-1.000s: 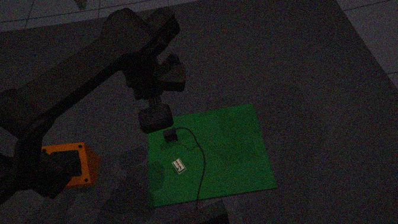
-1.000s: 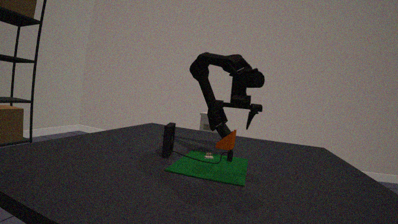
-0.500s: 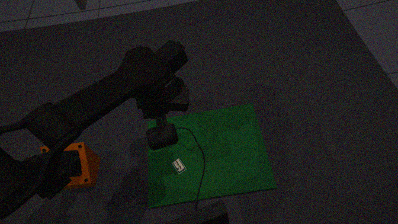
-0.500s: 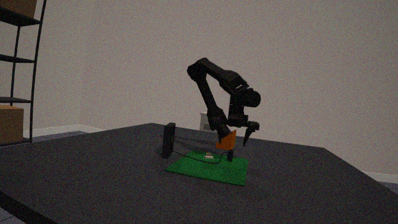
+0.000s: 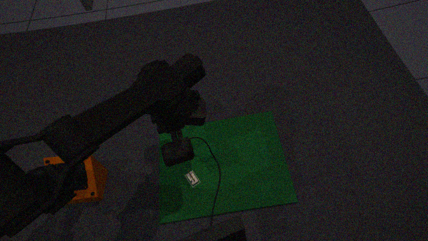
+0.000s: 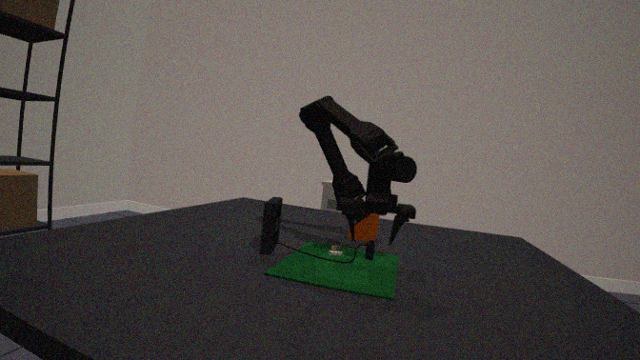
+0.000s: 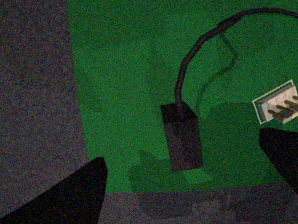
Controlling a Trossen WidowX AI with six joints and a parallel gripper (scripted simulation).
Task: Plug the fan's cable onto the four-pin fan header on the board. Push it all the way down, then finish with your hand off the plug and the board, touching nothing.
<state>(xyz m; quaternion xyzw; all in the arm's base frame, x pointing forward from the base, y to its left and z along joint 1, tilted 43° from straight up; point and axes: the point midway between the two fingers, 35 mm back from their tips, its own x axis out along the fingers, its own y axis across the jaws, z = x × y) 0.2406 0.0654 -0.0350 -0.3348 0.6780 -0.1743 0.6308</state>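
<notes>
The dark fan plug lies 2 cm below my gripper tip. The rest, counted from my gripper tip: white four-pin header (2 cm ahead, 8 cm to the right, 4 cm below); black fan (7 cm ahead, 22 cm to the right, 2 cm above); green board (9 cm ahead, 4 cm to the right, 6 cm below).
</notes>
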